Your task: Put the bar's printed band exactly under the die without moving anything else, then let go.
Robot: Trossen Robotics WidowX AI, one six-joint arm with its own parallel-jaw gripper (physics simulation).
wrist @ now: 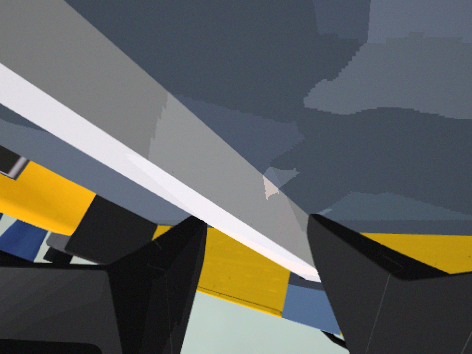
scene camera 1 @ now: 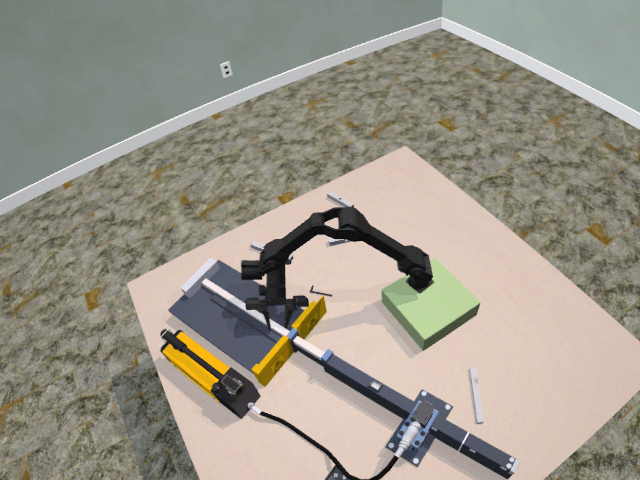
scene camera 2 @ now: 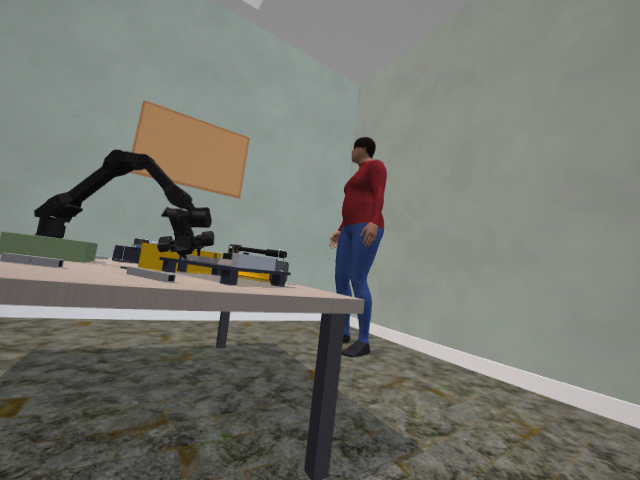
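The long pale bar lies over the dark raised plate and runs through the blue-edged opening in the yellow fence towards the dark channel. My gripper is low at the bar near the fence, with one finger against each side of it, set diagonally; it looks shut on the bar. In scene camera 2 the gripper is above the plate and its fingertips are hard to see. A blue and black head sits across the channel. The die and the bar's printed band cannot be made out.
A yellow and black pump lies beside the dark plate, with a black hose leading to the head. A hex key and loose pale bars lie around. The arm stands on a green block.
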